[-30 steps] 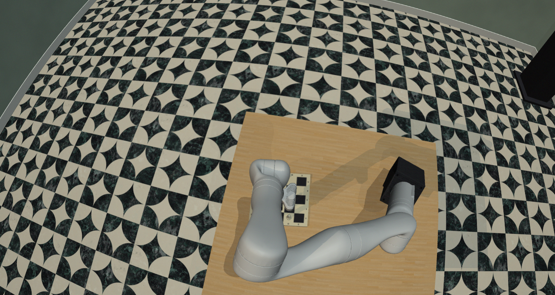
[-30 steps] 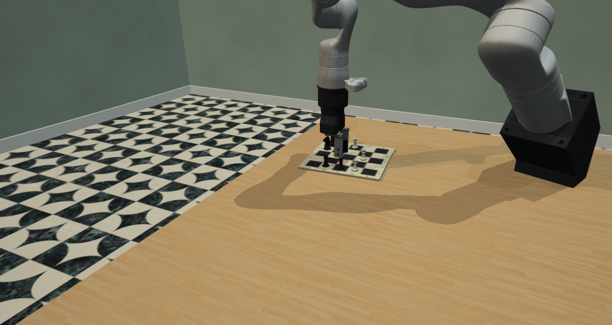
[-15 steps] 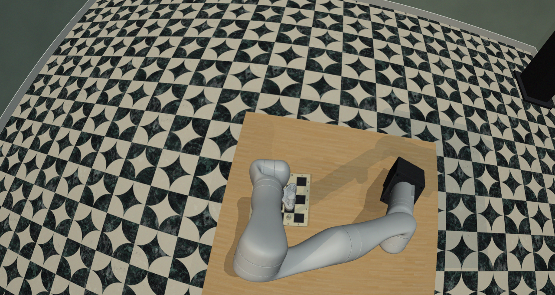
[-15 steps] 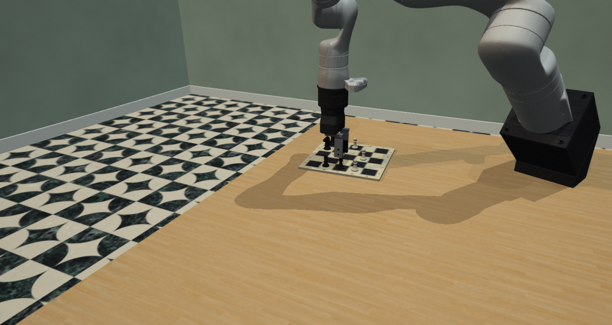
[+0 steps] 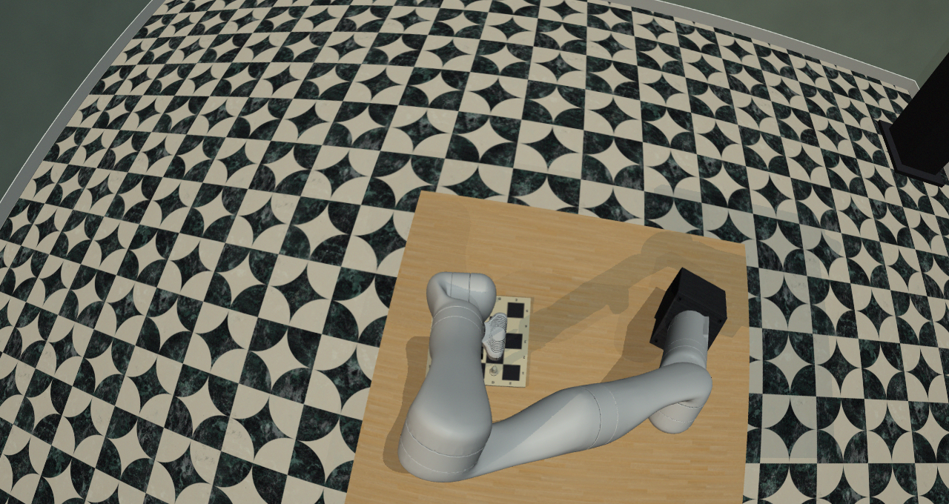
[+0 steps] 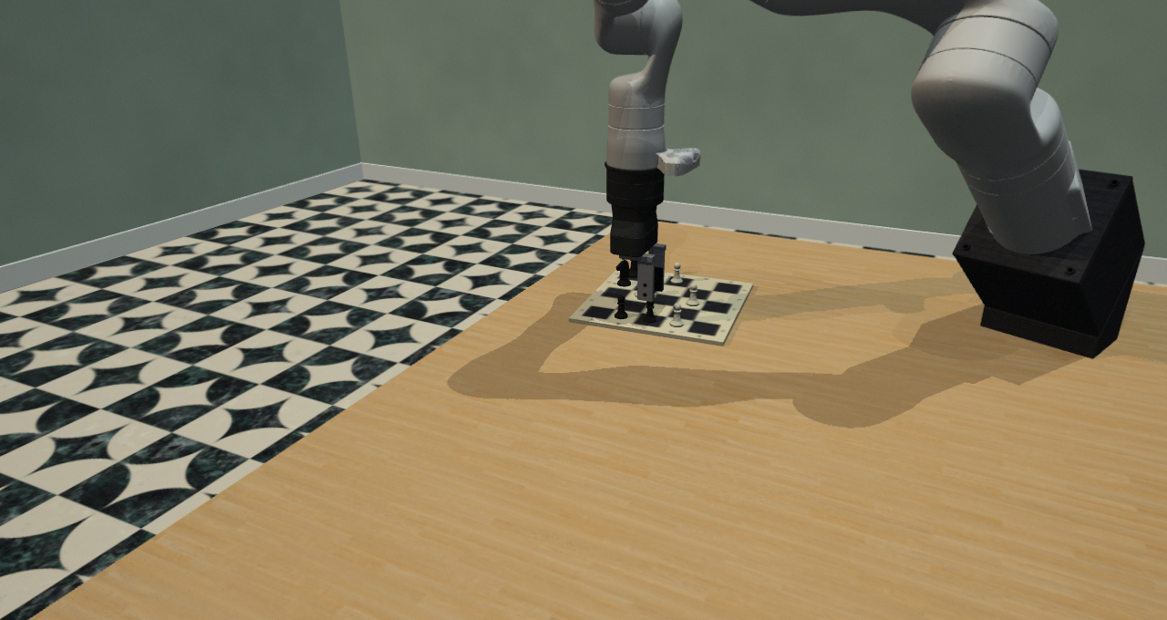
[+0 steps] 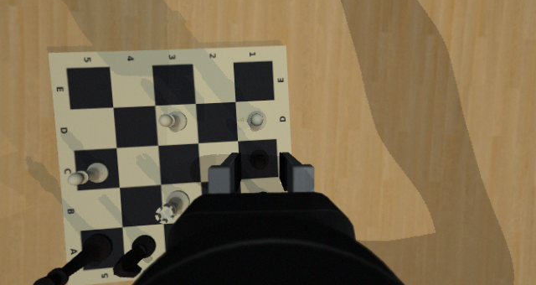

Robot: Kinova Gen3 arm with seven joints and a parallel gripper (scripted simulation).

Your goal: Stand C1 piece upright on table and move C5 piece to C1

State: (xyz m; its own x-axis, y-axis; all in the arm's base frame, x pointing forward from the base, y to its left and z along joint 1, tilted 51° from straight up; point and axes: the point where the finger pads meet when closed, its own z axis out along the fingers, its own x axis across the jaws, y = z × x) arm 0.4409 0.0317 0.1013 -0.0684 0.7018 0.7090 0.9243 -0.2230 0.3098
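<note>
My hand is 80 mm to the left of the chessboard, 60 mm above it and 10 mm short of it. Also, from my hand: black knight: 100 mm to the right, 90 mm ahead, 40 mm below; black king: 150 mm to the right, 90 mm ahead, 30 mm below.
</note>
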